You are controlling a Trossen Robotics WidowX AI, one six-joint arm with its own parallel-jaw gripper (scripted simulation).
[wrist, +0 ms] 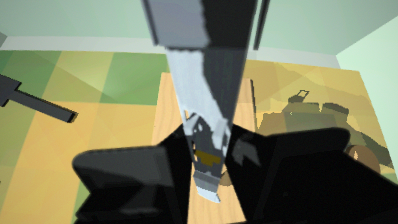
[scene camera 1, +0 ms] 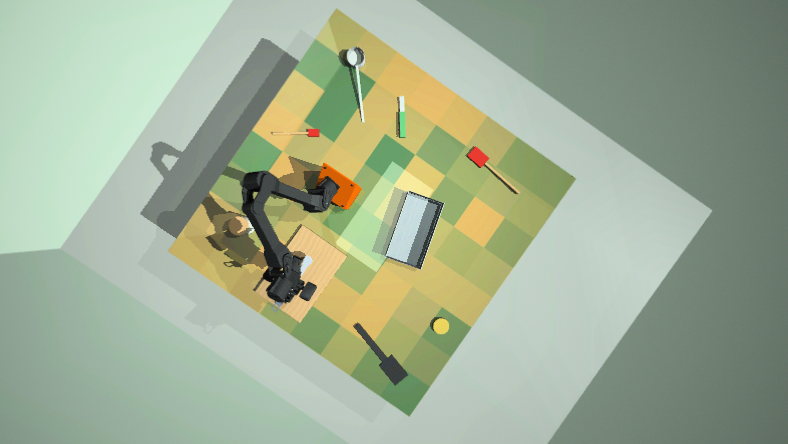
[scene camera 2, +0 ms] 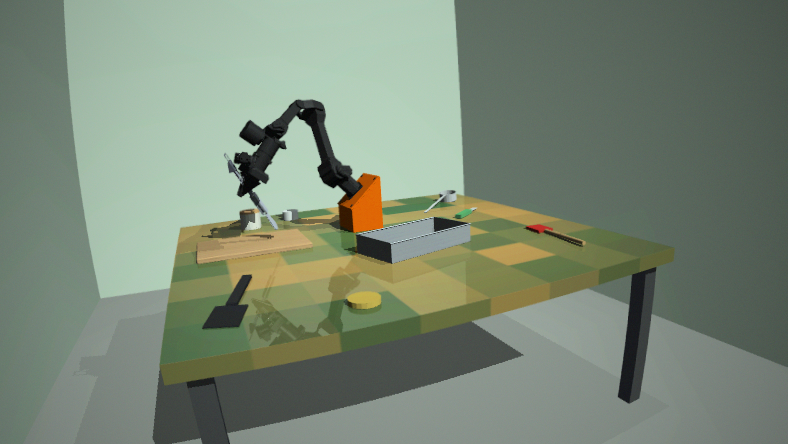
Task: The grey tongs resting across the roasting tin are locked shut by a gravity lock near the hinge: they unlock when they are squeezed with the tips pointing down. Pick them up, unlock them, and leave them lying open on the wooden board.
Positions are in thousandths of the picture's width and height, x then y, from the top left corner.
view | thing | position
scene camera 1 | black spatula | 498,830
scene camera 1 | wooden board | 414,584
